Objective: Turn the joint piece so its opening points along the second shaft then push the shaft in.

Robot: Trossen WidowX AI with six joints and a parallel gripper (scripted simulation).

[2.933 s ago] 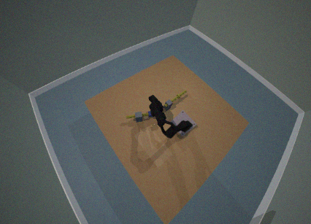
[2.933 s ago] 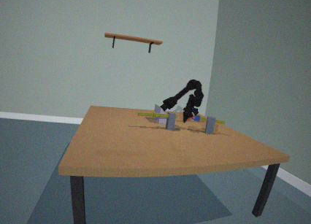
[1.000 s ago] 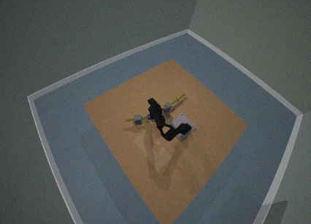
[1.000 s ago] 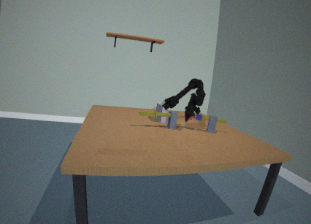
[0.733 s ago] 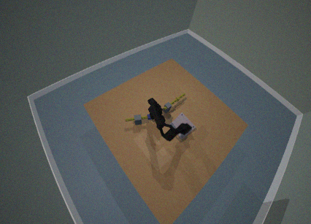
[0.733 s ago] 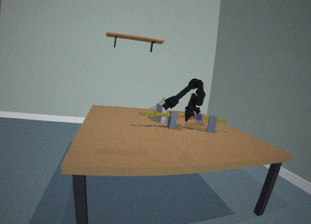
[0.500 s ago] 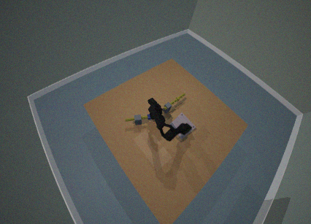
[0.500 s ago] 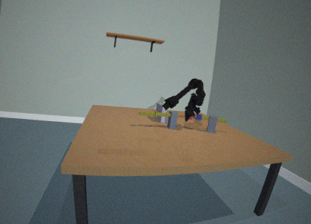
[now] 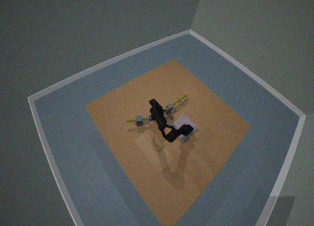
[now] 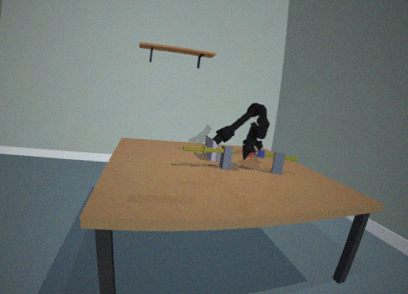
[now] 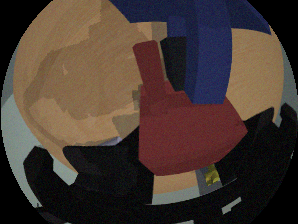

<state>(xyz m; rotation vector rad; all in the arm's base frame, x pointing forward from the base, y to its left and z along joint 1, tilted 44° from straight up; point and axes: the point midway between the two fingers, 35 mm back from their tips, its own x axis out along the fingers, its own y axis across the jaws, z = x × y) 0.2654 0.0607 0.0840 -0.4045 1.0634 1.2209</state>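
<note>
The red joint piece lies 40 mm above my gripper tip, 20 mm to the left of it and 10 mm ahead of it.
</note>
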